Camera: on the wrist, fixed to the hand. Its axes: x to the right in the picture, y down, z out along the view.
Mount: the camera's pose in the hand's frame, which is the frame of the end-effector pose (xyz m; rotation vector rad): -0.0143 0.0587 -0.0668 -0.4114 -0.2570 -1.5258
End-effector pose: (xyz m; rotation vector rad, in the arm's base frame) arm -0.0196 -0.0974 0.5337 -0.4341 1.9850 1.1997
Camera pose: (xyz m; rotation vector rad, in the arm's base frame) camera -0.0758 -0.1269 0.5977 -1.5172 0.6707 0.5228
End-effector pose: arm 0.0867 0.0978 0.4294 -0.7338 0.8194 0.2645
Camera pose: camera 0.0109 0.0956 0.3808 -1.4716 -0.1992 -0.8586
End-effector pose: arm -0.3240 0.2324 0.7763 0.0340 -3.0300 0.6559
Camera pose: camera -0.3091 0.3137 0.8122 2.1231 -2.1772 -0.1472
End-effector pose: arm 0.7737 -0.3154 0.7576 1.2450 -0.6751 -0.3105
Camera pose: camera 0.7962 -0.2380 0.7977 1.0993 0.2775 -1.7787
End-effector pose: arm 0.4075 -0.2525 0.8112 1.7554 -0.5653 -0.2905
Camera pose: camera 0.4145 -0.1993 0.8835 1.4119 0.7499 -1.5548
